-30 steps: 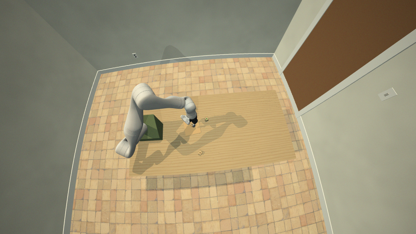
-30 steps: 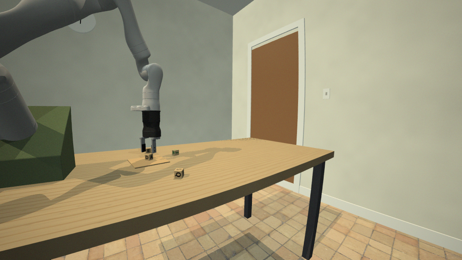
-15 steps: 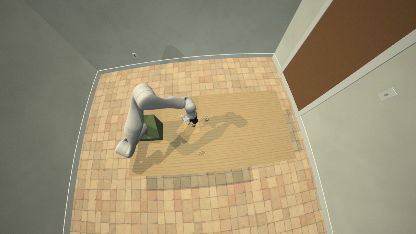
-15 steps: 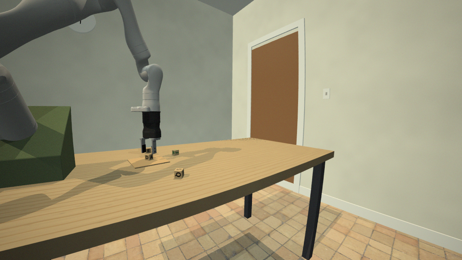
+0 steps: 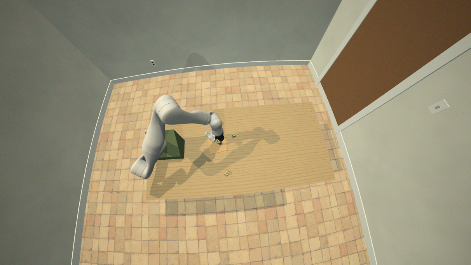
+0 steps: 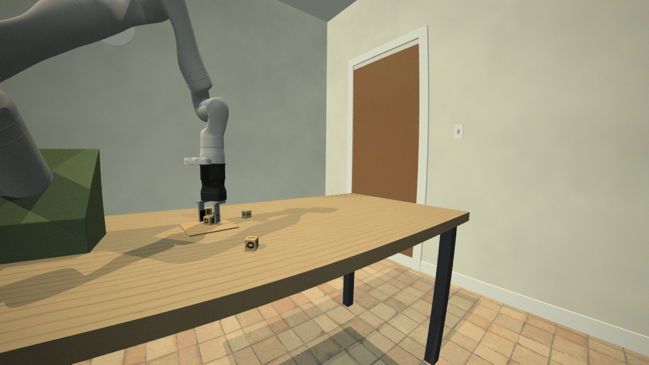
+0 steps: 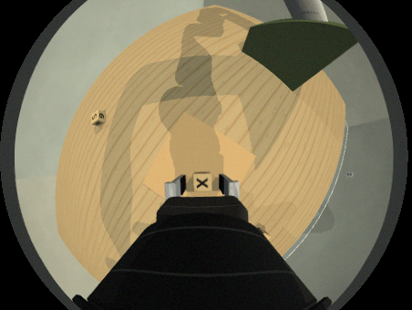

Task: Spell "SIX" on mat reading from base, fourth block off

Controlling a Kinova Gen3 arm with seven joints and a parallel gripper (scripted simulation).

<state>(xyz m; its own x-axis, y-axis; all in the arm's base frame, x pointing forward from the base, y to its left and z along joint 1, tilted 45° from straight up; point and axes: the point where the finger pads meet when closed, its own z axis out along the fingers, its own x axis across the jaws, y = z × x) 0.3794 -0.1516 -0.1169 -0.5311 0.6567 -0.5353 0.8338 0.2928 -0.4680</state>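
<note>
Now: the tan mat 30 mm below my hand, 10 mm to the right of it and 10 mm behind it. Round my hand: tan block: 260 mm to the right, 20 mm below, 20 mm ahead.
</note>
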